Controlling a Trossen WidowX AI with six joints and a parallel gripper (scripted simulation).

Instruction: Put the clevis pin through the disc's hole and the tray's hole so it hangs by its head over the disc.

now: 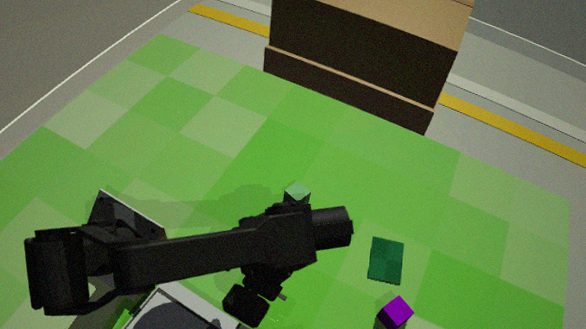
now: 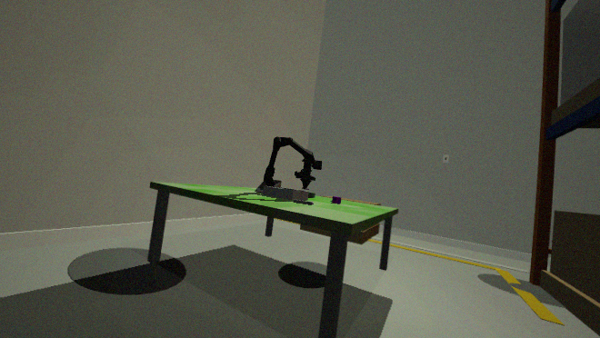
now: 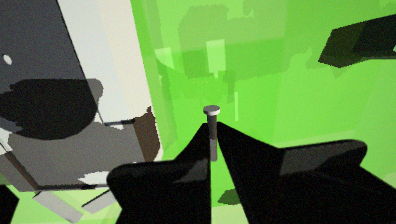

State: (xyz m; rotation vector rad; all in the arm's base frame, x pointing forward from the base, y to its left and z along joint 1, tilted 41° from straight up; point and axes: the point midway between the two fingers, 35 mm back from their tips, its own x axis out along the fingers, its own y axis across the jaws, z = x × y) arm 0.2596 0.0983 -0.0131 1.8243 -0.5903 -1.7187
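Now: gripper tip 70 mm past the dark grey disc, 170 mm to the left of it and 10 mm above it. Also, from my gripper tip: steel tray 30 mm behind, 170 mm to the right, 20 mm below; steel clevis pin 10 mm ahead, 10 mm above; purple cube 210 mm ahead, 110 mm to the left, 50 mm below.
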